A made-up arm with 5 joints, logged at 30 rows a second.
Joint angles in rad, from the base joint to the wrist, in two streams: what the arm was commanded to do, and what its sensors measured. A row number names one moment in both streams.
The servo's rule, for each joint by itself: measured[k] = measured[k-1] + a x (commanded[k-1-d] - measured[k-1]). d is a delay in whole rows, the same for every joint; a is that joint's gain. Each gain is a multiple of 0.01, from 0.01 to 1. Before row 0 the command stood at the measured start. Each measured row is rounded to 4 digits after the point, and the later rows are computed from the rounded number. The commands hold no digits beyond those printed.
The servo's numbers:
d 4
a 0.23 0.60 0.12 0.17 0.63
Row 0, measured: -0.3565, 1.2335, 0.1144, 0.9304, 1.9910
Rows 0 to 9, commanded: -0.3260, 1.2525, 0.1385, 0.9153, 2.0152; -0.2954, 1.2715, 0.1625, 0.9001, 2.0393; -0.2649, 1.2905, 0.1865, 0.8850, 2.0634; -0.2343, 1.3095, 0.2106, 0.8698, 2.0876; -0.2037, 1.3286, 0.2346, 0.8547, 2.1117; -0.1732, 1.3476, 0.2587, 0.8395, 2.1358; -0.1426, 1.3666, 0.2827, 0.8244, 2.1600; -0.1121, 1.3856, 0.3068, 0.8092, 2.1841; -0.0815, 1.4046, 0.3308, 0.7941, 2.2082; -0.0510, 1.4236, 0.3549, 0.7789, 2.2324
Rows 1 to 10, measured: -0.3565, 1.2335, 0.1144, 0.9304, 1.9910; -0.3565, 1.2335, 0.1144, 0.9304, 1.9910; -0.3565, 1.2335, 0.1144, 0.9304, 1.9910; -0.3565, 1.2335, 0.1144, 0.9304, 1.9910; -0.3495, 1.2449, 0.1173, 0.9278, 2.0062; -0.3371, 1.2609, 0.1227, 0.9231, 2.0271; -0.3205, 1.2787, 0.1304, 0.9166, 2.0500; -0.3007, 1.2972, 0.1400, 0.9086, 2.0737; -0.2784, 1.3160, 0.1514, 0.8994, 2.0976; -0.2542, 1.3350, 0.1643, 0.8892, 2.1217
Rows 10 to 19, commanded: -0.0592, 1.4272, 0.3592, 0.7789, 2.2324; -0.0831, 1.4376, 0.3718, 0.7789, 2.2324; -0.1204, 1.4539, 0.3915, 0.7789, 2.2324; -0.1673, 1.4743, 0.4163, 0.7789, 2.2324; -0.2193, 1.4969, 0.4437, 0.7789, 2.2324; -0.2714, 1.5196, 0.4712, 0.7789, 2.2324; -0.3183, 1.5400, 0.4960, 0.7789, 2.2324; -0.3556, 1.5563, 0.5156, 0.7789, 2.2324; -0.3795, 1.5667, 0.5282, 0.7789, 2.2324; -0.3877, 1.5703, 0.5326, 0.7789, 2.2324
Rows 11 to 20, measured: -0.2285, 1.3540, 0.1785, 0.8782, 2.1458; -0.2017, 1.3730, 0.1939, 0.8665, 2.1699; -0.1741, 1.3920, 0.2103, 0.8542, 2.1940; -0.1458, 1.4110, 0.2277, 0.8414, 2.2182; -0.1259, 1.4207, 0.2435, 0.8308, 2.2271; -0.1161, 1.4308, 0.2589, 0.8220, 2.2304; -0.1171, 1.4447, 0.2748, 0.8147, 2.2317; -0.1286, 1.4625, 0.2918, 0.8086, 2.2321; -0.1495, 1.4831, 0.3100, 0.8036, 2.2323; -0.1775, 1.5050, 0.3293, 0.7994, 2.2324
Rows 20 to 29, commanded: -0.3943, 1.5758, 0.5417, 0.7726, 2.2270; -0.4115, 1.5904, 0.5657, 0.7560, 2.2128; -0.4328, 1.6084, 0.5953, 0.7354, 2.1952; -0.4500, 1.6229, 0.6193, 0.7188, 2.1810; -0.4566, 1.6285, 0.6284, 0.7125, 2.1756; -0.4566, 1.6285, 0.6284, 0.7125, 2.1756; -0.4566, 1.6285, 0.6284, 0.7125, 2.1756; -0.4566, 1.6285, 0.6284, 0.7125, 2.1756; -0.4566, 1.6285, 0.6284, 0.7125, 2.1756; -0.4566, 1.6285, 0.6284, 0.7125, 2.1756
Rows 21 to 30, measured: -0.2099, 1.5260, 0.3493, 0.7959, 2.2324; -0.2434, 1.5442, 0.3693, 0.7930, 2.2324; -0.2747, 1.5577, 0.3884, 0.7906, 2.2324; -0.3007, 1.5653, 0.4057, 0.7886, 2.2324; -0.3222, 1.5716, 0.4220, 0.7859, 2.2290; -0.3427, 1.5829, 0.4392, 0.7808, 2.2188; -0.3634, 1.5982, 0.4579, 0.7731, 2.2039; -0.3833, 1.6130, 0.4773, 0.7639, 2.1895; -0.4002, 1.6223, 0.4954, 0.7552, 2.1807; -0.4132, 1.6260, 0.5114, 0.7479, 2.1775
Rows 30 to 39, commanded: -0.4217, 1.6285, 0.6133, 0.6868, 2.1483; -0.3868, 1.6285, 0.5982, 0.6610, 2.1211; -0.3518, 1.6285, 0.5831, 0.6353, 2.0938; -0.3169, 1.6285, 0.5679, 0.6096, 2.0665; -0.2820, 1.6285, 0.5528, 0.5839, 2.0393; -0.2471, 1.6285, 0.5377, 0.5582, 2.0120; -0.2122, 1.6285, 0.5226, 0.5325, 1.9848; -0.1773, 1.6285, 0.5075, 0.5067, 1.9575; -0.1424, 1.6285, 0.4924, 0.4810, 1.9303; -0.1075, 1.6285, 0.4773, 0.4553, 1.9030
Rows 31 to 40, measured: -0.4232, 1.6275, 0.5254, 0.7419, 2.1763; -0.4309, 1.6281, 0.5378, 0.7369, 2.1759; -0.4368, 1.6283, 0.5487, 0.7328, 2.1757; -0.4414, 1.6284, 0.5583, 0.7293, 2.1756; -0.4369, 1.6285, 0.5649, 0.7221, 2.1584; -0.4254, 1.6285, 0.5689, 0.7117, 2.1349; -0.4085, 1.6285, 0.5706, 0.6987, 2.1090; -0.3874, 1.6285, 0.5703, 0.6836, 2.0822; -0.3632, 1.6285, 0.5682, 0.6667, 2.0552; -0.3365, 1.6285, 0.5645, 0.6483, 2.0280
